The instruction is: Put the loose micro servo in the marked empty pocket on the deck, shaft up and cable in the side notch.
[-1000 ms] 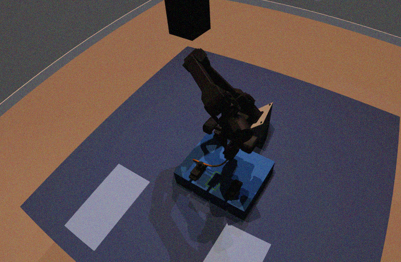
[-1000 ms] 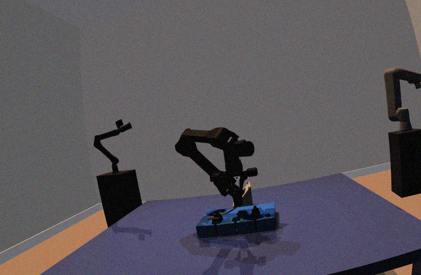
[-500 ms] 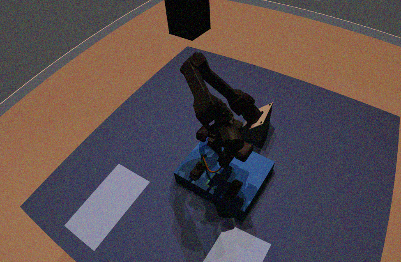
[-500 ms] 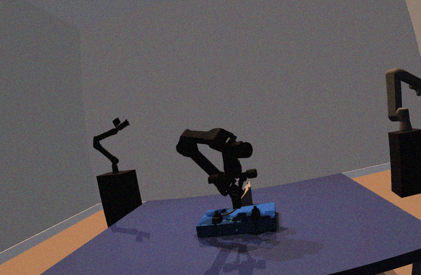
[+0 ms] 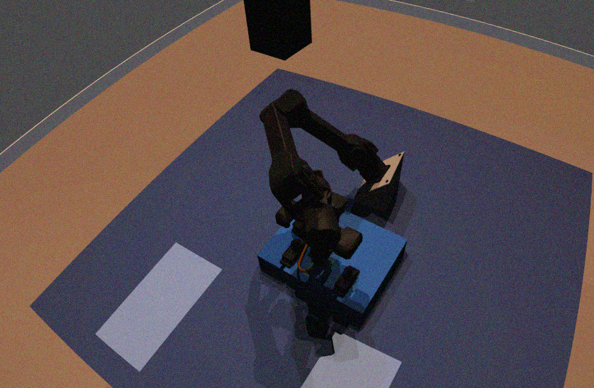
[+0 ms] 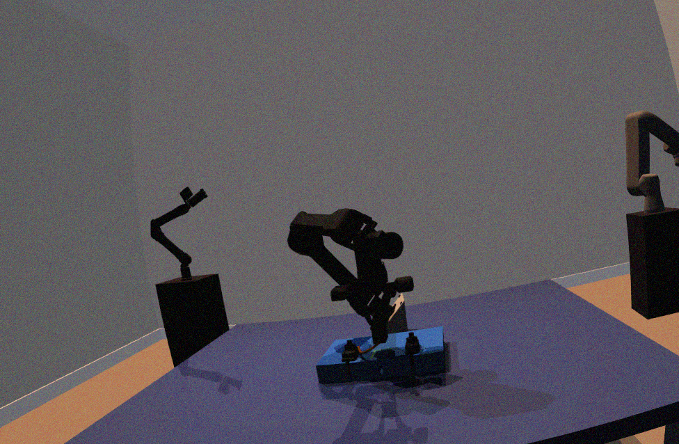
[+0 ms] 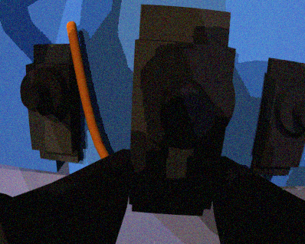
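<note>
Now: gripper tip 11 cm past the blue deck, 1 cm to the left of it and 10 cm above it.
</note>
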